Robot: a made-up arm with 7 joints. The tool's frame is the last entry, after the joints. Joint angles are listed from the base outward.
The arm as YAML. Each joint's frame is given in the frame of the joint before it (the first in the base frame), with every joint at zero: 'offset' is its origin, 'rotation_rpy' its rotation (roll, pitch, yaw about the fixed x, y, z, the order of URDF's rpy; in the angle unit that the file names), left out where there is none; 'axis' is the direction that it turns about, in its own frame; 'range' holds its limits. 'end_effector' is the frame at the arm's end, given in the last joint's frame.
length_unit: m
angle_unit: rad
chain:
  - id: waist
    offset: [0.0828, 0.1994, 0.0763]
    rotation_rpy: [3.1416, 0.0, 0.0]
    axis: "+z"
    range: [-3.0, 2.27]
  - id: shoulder
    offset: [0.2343, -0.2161, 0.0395]
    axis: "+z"
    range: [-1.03, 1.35]
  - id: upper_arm
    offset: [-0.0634, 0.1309, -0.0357]
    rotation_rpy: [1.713, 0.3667, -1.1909]
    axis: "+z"
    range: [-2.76, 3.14]
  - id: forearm
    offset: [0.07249, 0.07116, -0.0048]
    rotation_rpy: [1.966, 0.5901, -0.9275]
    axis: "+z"
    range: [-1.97, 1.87]
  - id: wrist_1
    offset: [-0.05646, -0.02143, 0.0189]
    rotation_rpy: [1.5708, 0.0, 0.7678]
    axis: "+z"
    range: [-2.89, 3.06]
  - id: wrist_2
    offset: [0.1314, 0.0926, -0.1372]
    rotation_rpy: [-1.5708, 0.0, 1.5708]
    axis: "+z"
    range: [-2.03, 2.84]
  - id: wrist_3
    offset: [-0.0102, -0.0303, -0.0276]
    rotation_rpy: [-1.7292, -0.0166, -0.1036]
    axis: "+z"
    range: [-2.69, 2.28]
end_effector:
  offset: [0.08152, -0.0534, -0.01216]
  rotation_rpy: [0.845, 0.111, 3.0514]
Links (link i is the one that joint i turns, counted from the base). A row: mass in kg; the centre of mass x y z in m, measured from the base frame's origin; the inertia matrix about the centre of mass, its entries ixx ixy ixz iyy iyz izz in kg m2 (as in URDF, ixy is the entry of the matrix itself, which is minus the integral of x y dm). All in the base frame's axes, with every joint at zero. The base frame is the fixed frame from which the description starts. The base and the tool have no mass.
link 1: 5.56; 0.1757 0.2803 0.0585; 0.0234 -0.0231 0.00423 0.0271 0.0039 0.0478
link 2: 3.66; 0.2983 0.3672 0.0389; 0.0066 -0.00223 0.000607 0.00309 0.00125 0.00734
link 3: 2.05; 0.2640 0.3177 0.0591; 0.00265 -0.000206 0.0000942 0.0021 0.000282 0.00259
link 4: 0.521; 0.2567 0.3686 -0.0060; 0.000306 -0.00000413 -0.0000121 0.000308 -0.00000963 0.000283
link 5: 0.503; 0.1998 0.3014 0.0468; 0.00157 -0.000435 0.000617 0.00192 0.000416 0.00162
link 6: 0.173; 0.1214 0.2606 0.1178; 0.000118 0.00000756 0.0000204 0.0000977 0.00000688 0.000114
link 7: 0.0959; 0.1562 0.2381 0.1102; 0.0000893 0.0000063 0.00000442 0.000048 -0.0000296 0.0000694
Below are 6 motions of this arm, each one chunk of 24 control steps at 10 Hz.
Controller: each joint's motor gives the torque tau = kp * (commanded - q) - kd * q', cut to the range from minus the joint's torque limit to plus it. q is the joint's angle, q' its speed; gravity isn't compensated. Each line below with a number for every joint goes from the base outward.
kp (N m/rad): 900 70 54 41 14 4.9 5.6
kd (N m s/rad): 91 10 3.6 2.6 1.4 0.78 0.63
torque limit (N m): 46 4.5 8.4 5 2.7 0.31 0.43
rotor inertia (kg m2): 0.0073 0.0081 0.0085 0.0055 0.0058 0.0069 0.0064
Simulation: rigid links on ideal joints. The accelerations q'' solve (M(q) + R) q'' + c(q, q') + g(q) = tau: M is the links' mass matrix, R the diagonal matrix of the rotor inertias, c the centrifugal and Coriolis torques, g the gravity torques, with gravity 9.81 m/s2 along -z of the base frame. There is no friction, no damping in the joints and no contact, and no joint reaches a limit. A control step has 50 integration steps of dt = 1/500 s. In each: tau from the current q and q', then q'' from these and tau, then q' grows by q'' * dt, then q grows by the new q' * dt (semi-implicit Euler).
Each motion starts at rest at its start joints. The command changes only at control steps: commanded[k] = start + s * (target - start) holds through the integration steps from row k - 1 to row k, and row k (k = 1, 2, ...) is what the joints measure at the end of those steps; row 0 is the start. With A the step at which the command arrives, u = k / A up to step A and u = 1 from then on. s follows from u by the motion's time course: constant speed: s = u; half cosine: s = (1 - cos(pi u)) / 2; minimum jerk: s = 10 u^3 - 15 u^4 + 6 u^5; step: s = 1 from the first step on.
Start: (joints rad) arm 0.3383 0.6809 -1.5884 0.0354 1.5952 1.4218 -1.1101
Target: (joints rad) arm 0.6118 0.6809 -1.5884 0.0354 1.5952 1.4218 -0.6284
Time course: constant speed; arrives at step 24
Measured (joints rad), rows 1 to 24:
1: 0.3455 0.6811 -1.5588 0.0313 1.5723 1.4222 -1.0982
2: 0.3554 0.6808 -1.5517 0.0304 1.5623 1.4225 -1.0811
3: 0.3663 0.6807 -1.5512 0.0310 1.5609 1.4226 -1.0621
4: 0.3775 0.6807 -1.5512 0.0312 1.5607 1.4227 -1.0424
5: 0.3889 0.6806 -1.5512 0.0313 1.5606 1.4228 -1.0223
6: 0.4002 0.6806 -1.5512 0.0313 1.5606 1.4228 -1.0022
7: 0.4116 0.6806 -1.5512 0.0313 1.5606 1.4228 -0.9820
8: 0.4230 0.6806 -1.5512 0.0313 1.5606 1.4228 -0.9618
9: 0.4344 0.6806 -1.5512 0.0313 1.5605 1.4228 -0.9416
10: 0.4458 0.6806 -1.5512 0.0313 1.5605 1.4228 -0.9214
11: 0.4572 0.6806 -1.5512 0.0313 1.5605 1.4228 -0.9012
12: 0.4686 0.6806 -1.5512 0.0313 1.5605 1.4228 -0.8810
13: 0.4800 0.6806 -1.5512 0.0313 1.5605 1.4228 -0.8607
14: 0.4914 0.6806 -1.5512 0.0313 1.5605 1.4228 -0.8405
15: 0.5028 0.6806 -1.5512 0.0313 1.5605 1.4228 -0.8203
16: 0.5142 0.6806 -1.5512 0.0313 1.5605 1.4228 -0.8001
17: 0.5256 0.6806 -1.5512 0.0313 1.5604 1.4228 -0.7799
18: 0.5370 0.6806 -1.5512 0.0313 1.5604 1.4228 -0.7597
19: 0.5484 0.6806 -1.5512 0.0313 1.5604 1.4228 -0.7395
20: 0.5598 0.6806 -1.5512 0.0313 1.5604 1.4228 -0.7193
21: 0.5712 0.6806 -1.5512 0.0313 1.5604 1.4228 -0.6991
22: 0.5826 0.6806 -1.5512 0.0313 1.5604 1.4228 -0.6789
23: 0.5939 0.6806 -1.5511 0.0313 1.5604 1.4228 -0.6587
24: 0.6053 0.6806 -1.5511 0.0313 1.5603 1.4228 -0.6385

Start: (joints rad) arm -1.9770 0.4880 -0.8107 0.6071 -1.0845 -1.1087 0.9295
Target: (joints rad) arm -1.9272 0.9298 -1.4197 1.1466 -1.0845 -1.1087 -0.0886
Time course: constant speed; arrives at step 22
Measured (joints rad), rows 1 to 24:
1: -1.9755 0.4981 -0.8001 0.6372 -1.0688 -1.1100 0.8997
2: -1.9736 0.5133 -0.8198 0.6626 -1.0620 -1.1107 0.8592
3: -1.9714 0.5311 -0.8461 0.6867 -1.0588 -1.1108 0.8150
4: -1.9692 0.5500 -0.8736 0.7106 -1.0565 -1.1107 0.7694
5: -1.9670 0.5696 -0.9013 0.7344 -1.0545 -1.1105 0.7232
6: -1.9647 0.5894 -0.9290 0.7583 -1.0526 -1.1101 0.6768
7: -1.9624 0.6093 -0.9567 0.7821 -1.0507 -1.1098 0.6303
8: -1.9602 0.6294 -0.9845 0.8059 -1.0489 -1.1095 0.5839
9: -1.9579 0.6494 -1.0123 0.8297 -1.0471 -1.1091 0.5375
10: -1.9556 0.6695 -1.0402 0.8535 -1.0454 -1.1087 0.4911
11: -1.9534 0.6896 -1.0680 0.8773 -1.0437 -1.1084 0.4447
12: -1.9511 0.7096 -1.0959 0.9012 -1.0421 -1.1081 0.3983
13: -1.9488 0.7297 -1.1238 0.9250 -1.0406 -1.1077 0.3520
14: -1.9466 0.7498 -1.1518 0.9489 -1.0392 -1.1074 0.3058
15: -1.9443 0.7699 -1.1798 0.9727 -1.0378 -1.1072 0.2595
16: -1.9421 0.7900 -1.2078 0.9966 -1.0365 -1.1069 0.2133
17: -1.9398 0.8100 -1.2358 1.0205 -1.0353 -1.1067 0.1672
18: -1.9375 0.8301 -1.2639 1.0444 -1.0342 -1.1065 0.1210
19: -1.9353 0.8502 -1.2920 1.0683 -1.0331 -1.1063 0.0749
20: -1.9330 0.8703 -1.3202 1.0923 -1.0321 -1.1061 0.0289
21: -1.9307 0.8904 -1.3484 1.1163 -1.0312 -1.1060 -0.0171
22: -1.9285 0.9105 -1.3766 1.1403 -1.0304 -1.1059 -0.0632
23: -1.9277 0.9205 -1.3826 1.1446 -1.0299 -1.1059 -0.0821
24: -1.9274 0.9253 -1.3836 1.1452 -1.0289 -1.1058 -0.0891

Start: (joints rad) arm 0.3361 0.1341 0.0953 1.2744 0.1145 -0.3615 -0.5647
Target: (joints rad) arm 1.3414 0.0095 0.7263 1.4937 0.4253 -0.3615 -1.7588
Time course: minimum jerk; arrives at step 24
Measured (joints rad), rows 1 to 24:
1: 0.3365 0.1341 0.1088 1.2807 0.1202 -0.3620 -0.5677
2: 0.3395 0.1338 0.1137 1.2828 0.1234 -0.3622 -0.5721
3: 0.3476 0.1330 0.1200 1.2850 0.1262 -0.3624 -0.5817
4: 0.3629 0.1313 0.1308 1.2889 0.1309 -0.3625 -0.5994
5: 0.3871 0.1285 0.1473 1.2947 0.1382 -0.3627 -0.6272
6: 0.4208 0.1245 0.1698 1.3027 0.1483 -0.3629 -0.6663
7: 0.4643 0.1192 0.1983 1.3127 0.1613 -0.3632 -0.7168
8: 0.5169 0.1127 0.2323 1.3247 0.1771 -0.3636 -0.7784
9: 0.5778 0.1051 0.2712 1.3384 0.1952 -0.3640 -0.8498
10: 0.6457 0.0966 0.3140 1.3535 0.2154 -0.3645 -0.9295
11: 0.7187 0.0875 0.3596 1.3695 0.2371 -0.3650 -1.0155
12: 0.7950 0.0779 0.4067 1.3861 0.2597 -0.3656 -1.1056
13: 0.8725 0.0681 0.4541 1.4028 0.2827 -0.3661 -1.1972
14: 0.9492 0.0584 0.5005 1.4191 0.3054 -0.3666 -1.2879
15: 1.0227 0.0490 0.5446 1.4346 0.3272 -0.3671 -1.3753
16: 1.0914 0.0404 0.5852 1.4490 0.3476 -0.3675 -1.4568
17: 1.1533 0.0326 0.6213 1.4617 0.3659 -0.3678 -1.5305
18: 1.2070 0.0259 0.6521 1.4727 0.3817 -0.3681 -1.5947
19: 1.2514 0.0203 0.6770 1.4816 0.3949 -0.3683 -1.6481
20: 1.2861 0.0159 0.6959 1.4884 0.4051 -0.3684 -1.6901
21: 1.3112 0.0128 0.7088 1.4931 0.4124 -0.3685 -1.7206
22: 1.3273 0.0108 0.7165 1.4960 0.4170 -0.3686 -1.7405
23: 1.3359 0.0097 0.7199 1.4974 0.4194 -0.3686 -1.7515
24: 1.3395 0.0093 0.7207 1.4978 0.4202 -0.3687 -1.7563

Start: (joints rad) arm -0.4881 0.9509 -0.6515 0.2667 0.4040 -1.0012 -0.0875
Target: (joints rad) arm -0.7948 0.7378 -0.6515 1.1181 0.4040 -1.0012 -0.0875
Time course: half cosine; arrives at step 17
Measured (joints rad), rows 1 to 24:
1: -0.4898 0.9500 -0.6318 0.2847 0.4397 -0.9991 -0.0892
2: -0.4952 0.9468 -0.6276 0.3056 0.4541 -0.9978 -0.0899
3: -0.5053 0.9408 -0.6266 0.3374 0.4582 -0.9972 -0.0902
4: -0.5198 0.9319 -0.6260 0.3812 0.4591 -0.9970 -0.0904
5: -0.5384 0.9203 -0.6255 0.4359 0.4588 -0.9969 -0.0905
6: -0.5604 0.9061 -0.6249 0.4996 0.4578 -0.9970 -0.0906
7: -0.5853 0.8898 -0.6243 0.5702 0.4563 -0.9971 -0.0906
8: -0.6120 0.8720 -0.6236 0.6452 0.4543 -0.9973 -0.0907
9: -0.6397 0.8533 -0.6229 0.7220 0.4521 -0.9976 -0.0907
10: -0.6675 0.8343 -0.6223 0.7981 0.4495 -0.9978 -0.0907
11: -0.6944 0.8156 -0.6217 0.8709 0.4468 -0.9980 -0.0907
12: -0.7195 0.7979 -0.6211 0.9378 0.4440 -0.9983 -0.0906
13: -0.7420 0.7818 -0.6207 0.9967 0.4413 -0.9985 -0.0905
14: -0.7610 0.7679 -0.6203 1.0455 0.4388 -0.9987 -0.0905
15: -0.7759 0.7565 -0.6200 1.0826 0.4366 -0.9989 -0.0904
16: -0.7863 0.7481 -0.6198 1.1067 0.4349 -0.9990 -0.0903
17: -0.7917 0.7430 -0.6196 1.1170 0.4337 -0.9991 -0.0902
18: -0.7937 0.7405 -0.6195 1.1189 0.4329 -0.9992 -0.0902
19: -0.7944 0.7391 -0.6195 1.1193 0.4326 -0.9992 -0.0902
20: -0.7947 0.7385 -0.6195 1.1194 0.4325 -0.9992 -0.0902
21: -0.7948 0.7381 -0.6195 1.1194 0.4325 -0.9992 -0.0902
22: -0.7948 0.7380 -0.6195 1.1194 0.4324 -0.9993 -0.0902
23: -0.7948 0.7379 -0.6195 1.1194 0.4324 -0.9993 -0.0902
24: -0.7948 0.7378 -0.6195 1.1194 0.4324 -0.9993 -0.0902

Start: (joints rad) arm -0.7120 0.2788 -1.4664 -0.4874 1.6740 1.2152 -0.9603
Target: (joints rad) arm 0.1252 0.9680 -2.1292 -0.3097 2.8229 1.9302 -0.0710
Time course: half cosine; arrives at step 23
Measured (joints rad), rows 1 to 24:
1: -0.7095 0.2805 -1.4456 -0.4856 1.6580 1.2172 -0.9573
2: -0.7013 0.2859 -1.4482 -0.4832 1.6612 1.2228 -0.9487
3: -0.6861 0.2967 -1.4612 -0.4790 1.6798 1.2335 -0.9331
4: -0.6638 0.3129 -1.4805 -0.4737 1.7087 1.2496 -0.9100
5: -0.6348 0.3346 -1.5052 -0.4673 1.7466 1.2714 -0.8797
6: -0.5994 0.3615 -1.5347 -0.4597 1.7928 1.2986 -0.8427
7: -0.5583 0.3932 -1.5685 -0.4511 1.8463 1.3308 -0.7995
8: -0.5123 0.4292 -1.6061 -0.4416 1.9063 1.3674 -0.7510
9: -0.4622 0.4689 -1.6468 -0.4315 1.9717 1.4080 -0.6980
10: -0.4089 0.5114 -1.6898 -0.4209 2.0415 1.4517 -0.6416
11: -0.3535 0.5560 -1.7344 -0.4100 2.1146 1.4978 -0.5828
12: -0.2970 0.6018 -1.7798 -0.3990 2.1896 1.5454 -0.5228
13: -0.2404 0.6481 -1.8252 -0.3883 2.2653 1.5936 -0.4626
14: -0.1848 0.6939 -1.8698 -0.3779 2.3403 1.6416 -0.4034
15: -0.1313 0.7384 -1.9127 -0.3680 2.4134 1.6884 -0.3463
16: -0.0807 0.7807 -1.9532 -0.3590 2.4831 1.7332 -0.2924
17: -0.0341 0.8201 -1.9904 -0.3509 2.5480 1.7750 -0.2427
18: 0.0076 0.8558 -2.0236 -0.3438 2.6069 1.8131 -0.1980
19: 0.0438 0.8871 -2.0522 -0.3379 2.6584 1.8468 -0.1593
20: 0.0737 0.9135 -2.0756 -0.3333 2.7013 1.8753 -0.1273
21: 0.0967 0.9346 -2.0932 -0.3300 2.7348 1.8983 -0.1024
22: 0.1124 0.9498 -2.1047 -0.3282 2.7579 1.9152 -0.0852
23: 0.1206 0.9590 -2.1099 -0.3278 2.7701 1.9257 -0.0758
24: 0.1236 0.9636 -2.1111 -0.3283 2.7747 1.9313 -0.0722

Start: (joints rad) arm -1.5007 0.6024 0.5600 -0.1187 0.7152 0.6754 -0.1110
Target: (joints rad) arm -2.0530 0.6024 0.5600 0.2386 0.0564 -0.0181 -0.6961
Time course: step
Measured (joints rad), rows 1 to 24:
1: -1.7973 0.5158 0.5584 0.1854 0.3446 0.4856 -0.3884
2: -1.9630 0.5767 0.5609 0.2422 0.1664 0.2402 -0.5836
3: -2.0214 0.5964 0.5630 0.2545 0.1009 0.1137 -0.6570
4: -2.0419 0.6017 0.5635 0.2576 0.0789 0.0486 -0.6844
5: -2.0491 0.6028 0.5636 0.2584 0.0713 0.0151 -0.6946
6: -2.0516 0.6029 0.5636 0.2586 0.0687 -0.0021 -0.6983
7: -2.0525 0.6027 0.5636 0.2587 0.0678 -0.0110 -0.6997
8: -2.0528 0.6026 0.5636 0.2587 0.0674 -0.0155 -0.7003
9: -2.0529 0.6025 0.5636 0.2587 0.0673 -0.0179 -0.7004
10: -2.0530 0.6024 0.5636 0.2587 0.0673 -0.0191 -0.7005
11: -2.0530 0.6024 0.5636 0.2587 0.0673 -0.0197 -0.7005
12: -2.0530 0.6024 0.5636 0.2587 0.0672 -0.0200 -0.7005
13: -2.0530 0.6024 0.5636 0.2587 0.0672 -0.0202 -0.7006
14: -2.0530 0.6024 0.5636 0.2587 0.0672 -0.0203 -0.7006
15: -2.0530 0.6024 0.5636 0.2587 0.0672 -0.0203 -0.7006
16: -2.0530 0.6024 0.5636 0.2587 0.0672 -0.0203 -0.7006
17: -2.0530 0.6024 0.5636 0.2587 0.0672 -0.0204 -0.7006
18: -2.0530 0.6024 0.5636 0.2587 0.0672 -0.0204 -0.7006
19: -2.0530 0.6024 0.5636 0.2587 0.0672 -0.0204 -0.7006
20: -2.0530 0.6024 0.5636 0.2587 0.0672 -0.0204 -0.7006
21: -2.0530 0.6024 0.5636 0.2587 0.0672 -0.0204 -0.7006
22: -2.0530 0.6024 0.5636 0.2587 0.0672 -0.0204 -0.7006
23: -2.0530 0.6024 0.5636 0.2587 0.0672 -0.0204 -0.7006
24: -2.0530 0.6024 0.5636 0.2587 0.0672 -0.0204 -0.7006

